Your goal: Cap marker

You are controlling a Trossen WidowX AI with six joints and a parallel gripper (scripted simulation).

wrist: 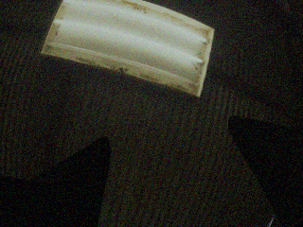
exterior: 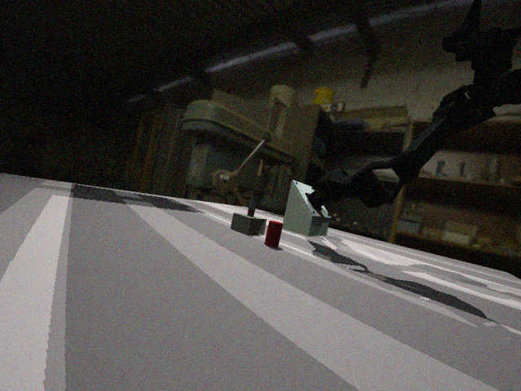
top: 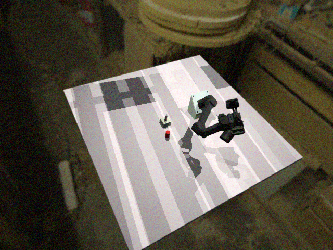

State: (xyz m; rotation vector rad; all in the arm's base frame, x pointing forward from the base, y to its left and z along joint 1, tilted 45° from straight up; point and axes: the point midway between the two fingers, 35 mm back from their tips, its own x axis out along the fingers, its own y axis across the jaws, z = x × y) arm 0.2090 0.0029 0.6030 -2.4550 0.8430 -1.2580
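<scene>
The red cap lies 540 mm below my gripper tip, 330 mm to the right of it and 110 mm ahead of it. From my gripper tip the other things lie so: pale holder block: 550 mm below, 440 mm to the right, 70 mm ahead.
</scene>
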